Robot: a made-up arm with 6 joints. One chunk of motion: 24 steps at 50 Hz.
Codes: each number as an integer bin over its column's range. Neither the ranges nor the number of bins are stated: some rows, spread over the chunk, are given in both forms.
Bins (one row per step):
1: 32 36 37 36 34 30
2: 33 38 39 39 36 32
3: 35 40 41 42 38 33
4: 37 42 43 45 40 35
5: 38 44 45 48 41 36
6: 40 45 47 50 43 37
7: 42 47 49 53 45 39
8: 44 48 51 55 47 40
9: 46 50 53 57 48 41
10: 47 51 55 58 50 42
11: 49 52 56 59 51 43
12: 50 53 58 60 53 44
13: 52 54 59 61 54 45
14: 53 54 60 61 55 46
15: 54 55 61 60 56 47
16: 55 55 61 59 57 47
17: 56 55 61 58 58 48
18: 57 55 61 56 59 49
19: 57 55 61 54 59 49
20: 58 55 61 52 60 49
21: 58 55 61 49 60 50
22: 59 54 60 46 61 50
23: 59 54 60 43 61 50
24: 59 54 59 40 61 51
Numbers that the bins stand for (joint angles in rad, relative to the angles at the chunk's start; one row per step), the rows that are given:
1: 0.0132 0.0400 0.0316 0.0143 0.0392 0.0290
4: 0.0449 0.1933 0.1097 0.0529 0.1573 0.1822
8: 0.0894 0.3467 0.2138 0.0957 0.2951 0.3354
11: 0.1211 0.4489 0.2789 0.1129 0.3738 0.4273
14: 0.1465 0.5000 0.3310 0.1214 0.4525 0.5192
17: 0.1656 0.5256 0.3440 0.1086 0.5116 0.5805
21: 0.1783 0.5256 0.3440 0.0700 0.5510 0.6417
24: 0.1846 0.5000 0.3179 0.0314 0.5706 0.6724
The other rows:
2: 0.0195 0.0911 0.0576 0.0271 0.0786 0.0903
3: 0.0322 0.1422 0.0837 0.0400 0.1179 0.1210
5: 0.0513 0.2444 0.1357 0.0657 0.1770 0.2129
6: 0.0640 0.2700 0.1617 0.0743 0.2163 0.2435
7: 0.0767 0.3211 0.1878 0.0871 0.2557 0.3048
9: 0.1021 0.3978 0.2398 0.1043 0.3148 0.3660
10: 0.1084 0.4233 0.2659 0.1086 0.3541 0.3967
12: 0.1275 0.4744 0.3049 0.1171 0.4132 0.4579
13: 0.1402 0.5000 0.3179 0.1214 0.4329 0.4886
15: 0.1529 0.5256 0.3440 0.1171 0.4722 0.5498
16: 0.1592 0.5256 0.3440 0.1129 0.4919 0.5498
18: 0.1719 0.5256 0.3440 0.1000 0.5313 0.6111
19: 0.1719 0.5256 0.3440 0.0914 0.5313 0.6111
20: 0.1783 0.5256 0.3440 0.0829 0.5510 0.6111
22: 0.1846 0.5000 0.3310 0.0571 0.5706 0.6417
23: 0.1846 0.5000 0.3310 0.0443 0.5706 0.6417

